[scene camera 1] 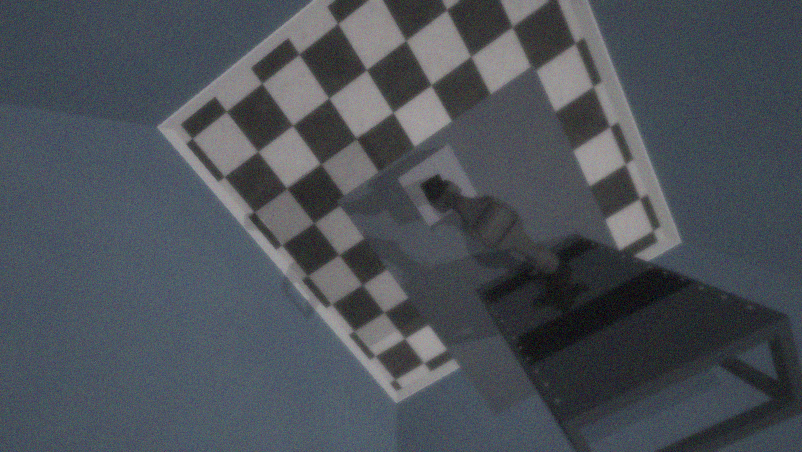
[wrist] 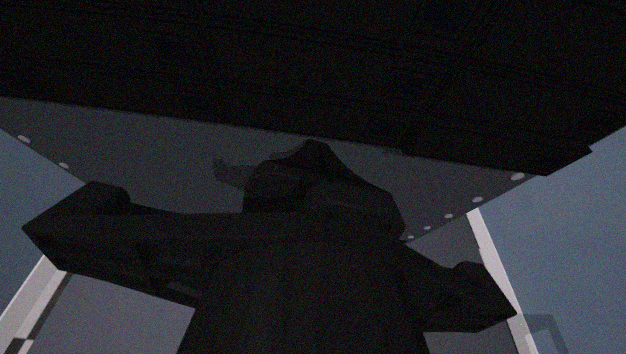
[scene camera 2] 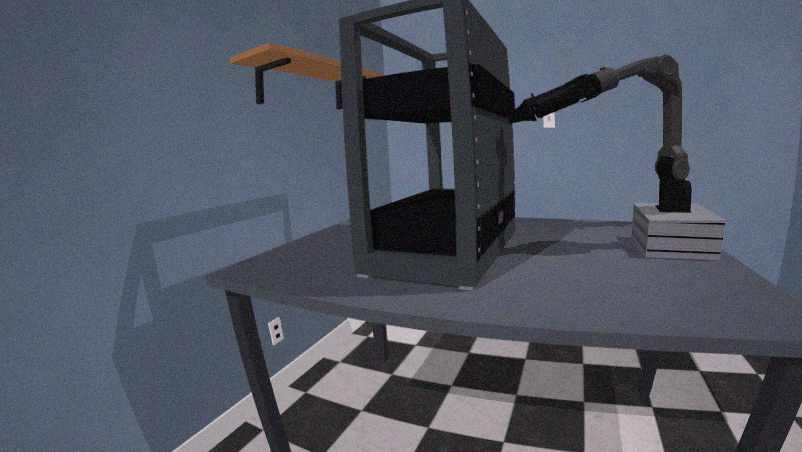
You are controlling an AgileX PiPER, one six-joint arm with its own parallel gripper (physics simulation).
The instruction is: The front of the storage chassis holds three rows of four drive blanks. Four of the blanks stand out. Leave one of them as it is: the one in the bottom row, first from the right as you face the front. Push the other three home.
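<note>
The storage chassis (scene camera 1: 623,306) (scene camera 2: 407,95) (wrist: 280,65) is the black unit high in the dark rack. Its front fills the top of the wrist view, where it is nearly black. Single drive blanks, and which of them stand out, cannot be made out. My gripper (scene camera 1: 564,300) (scene camera 2: 515,116) (wrist: 313,153) looks shut and empty, its fingertips together. In scene camera 2 the tips are at the lower part of the chassis front, at its far side. In the wrist view they lie just under its lower edge; whether they touch it is unclear.
A grey panel (scene camera 2: 491,157) (wrist: 175,135) fills the rack front below the chassis. A second black unit (scene camera 2: 415,230) sits low in the rack (scene camera 2: 465,213). The rack and the arm's pale base block (scene camera 2: 682,238) stand on the grey table (scene camera 2: 589,291). An orange shelf (scene camera 2: 297,61) hangs behind.
</note>
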